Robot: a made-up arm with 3 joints. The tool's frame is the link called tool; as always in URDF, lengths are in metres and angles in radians. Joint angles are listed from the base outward.
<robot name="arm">
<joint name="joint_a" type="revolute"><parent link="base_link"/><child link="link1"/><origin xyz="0.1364 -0.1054 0.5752" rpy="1.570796 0 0"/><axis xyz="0 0 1"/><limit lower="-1.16" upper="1.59"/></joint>
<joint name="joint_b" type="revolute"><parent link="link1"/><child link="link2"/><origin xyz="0.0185 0.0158 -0.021" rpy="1.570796 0 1.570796"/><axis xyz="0 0 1"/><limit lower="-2.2" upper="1.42"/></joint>
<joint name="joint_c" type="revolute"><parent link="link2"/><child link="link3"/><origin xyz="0.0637 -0.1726 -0.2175" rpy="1.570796 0 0"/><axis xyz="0 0 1"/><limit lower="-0.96" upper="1.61"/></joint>
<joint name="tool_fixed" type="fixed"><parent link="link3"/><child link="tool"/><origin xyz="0.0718 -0.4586 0.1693" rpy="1.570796 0 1.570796"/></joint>
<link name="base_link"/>
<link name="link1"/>
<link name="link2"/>
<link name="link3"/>
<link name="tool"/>
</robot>
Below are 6 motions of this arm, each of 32 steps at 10 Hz.
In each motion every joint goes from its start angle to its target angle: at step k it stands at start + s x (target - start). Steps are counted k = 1, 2, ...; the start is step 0. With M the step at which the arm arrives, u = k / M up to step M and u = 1 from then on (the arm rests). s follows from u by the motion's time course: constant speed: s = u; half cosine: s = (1 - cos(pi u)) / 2; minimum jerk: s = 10 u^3 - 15 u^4 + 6 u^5.
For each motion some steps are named. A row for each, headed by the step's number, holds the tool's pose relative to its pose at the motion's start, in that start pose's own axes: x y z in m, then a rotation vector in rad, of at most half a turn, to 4 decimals.
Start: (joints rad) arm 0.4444 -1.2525 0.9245
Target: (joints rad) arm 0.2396 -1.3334 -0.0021
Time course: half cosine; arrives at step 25
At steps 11, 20, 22, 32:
11: -0.0062 -0.0326 -0.1841 -0.0781 -0.3515 0.0370
20: 0.0641 -0.1062 -0.3879 -0.1539 -0.7840 0.1235
22: 0.0781 -0.1167 -0.4092 -0.1611 -0.8364 0.1370
32: 0.0867 -0.1229 -0.4212 -0.1650 -0.8668 0.1450

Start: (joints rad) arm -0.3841 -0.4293 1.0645
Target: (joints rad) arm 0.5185 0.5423 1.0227
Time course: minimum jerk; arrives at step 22
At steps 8, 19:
8: -0.0301 -0.0938 -0.0943 0.1824 -0.2323 0.1824
19: 0.1815 -0.3302 -0.5058 0.4104 -0.9537 0.7908

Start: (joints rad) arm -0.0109 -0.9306 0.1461
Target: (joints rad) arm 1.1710 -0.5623 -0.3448
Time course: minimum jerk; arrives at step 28
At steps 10, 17, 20, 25, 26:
10: 0.0734 0.1315 -0.1236 0.1093 -0.3048 -0.2175
17: 0.3543 0.3250 -0.2815 0.2317 -0.9011 -0.6107
20: 0.4891 0.3633 -0.3044 0.2500 -1.1245 -0.7501
25: 0.6084 0.3782 -0.3071 0.2543 -1.3147 -0.8658
26: 0.6149 0.3786 -0.3068 0.2542 -1.3249 -0.8719

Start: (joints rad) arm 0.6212 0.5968 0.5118
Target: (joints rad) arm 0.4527 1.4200 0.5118
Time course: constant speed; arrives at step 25
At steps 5, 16, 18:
5: -0.0176 -0.0516 0.0667 0.1539 0.0263 0.0621
16: -0.0368 -0.1903 0.1768 0.4994 0.0712 0.1857
18: -0.0379 -0.2179 0.1906 0.5631 0.0772 0.2063

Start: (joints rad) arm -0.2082 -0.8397 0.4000
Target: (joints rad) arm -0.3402 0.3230 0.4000
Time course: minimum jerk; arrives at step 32
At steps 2, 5, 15, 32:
2: -0.0004 -0.0009 0.0009 0.0023 0.0002 0.0012
5: -0.0052 -0.0126 0.0121 0.0308 0.0027 0.0161
15: -0.0472 -0.2210 0.1440 0.4601 0.0492 0.2298
32: -0.0139 -0.5448 0.1869 1.0554 0.1351 0.4850

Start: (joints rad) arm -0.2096 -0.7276 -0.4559
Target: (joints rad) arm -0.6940 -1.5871 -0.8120
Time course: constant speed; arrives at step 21
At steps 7, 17, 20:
7: -0.0531 -0.1189 -0.0463 -0.1876 -0.0134 0.2486
17: -0.0764 -0.3703 -0.0823 -0.3675 -0.0837 0.6774
20: -0.0617 -0.4563 -0.0877 -0.3991 -0.1160 0.8184

